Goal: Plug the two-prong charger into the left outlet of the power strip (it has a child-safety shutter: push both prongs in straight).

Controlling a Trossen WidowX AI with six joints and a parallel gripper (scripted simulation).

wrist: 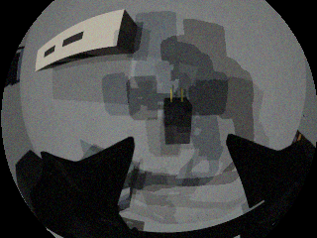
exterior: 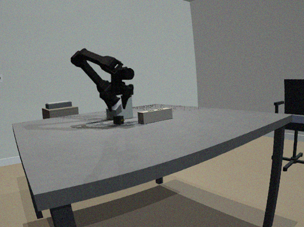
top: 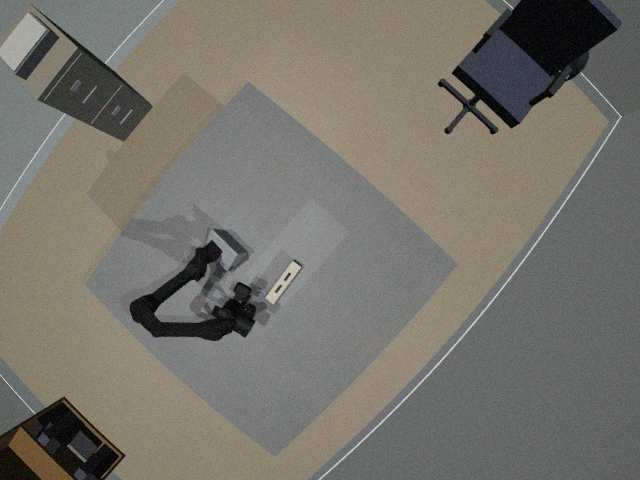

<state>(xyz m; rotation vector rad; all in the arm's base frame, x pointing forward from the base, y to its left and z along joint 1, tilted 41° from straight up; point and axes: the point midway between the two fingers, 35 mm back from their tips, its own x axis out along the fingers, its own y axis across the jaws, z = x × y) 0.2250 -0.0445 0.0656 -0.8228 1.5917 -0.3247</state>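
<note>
Right now my gripper tip is 1 cm short of the two-prong charger, 1 cm to the right of it and 5 cm above it.
</note>
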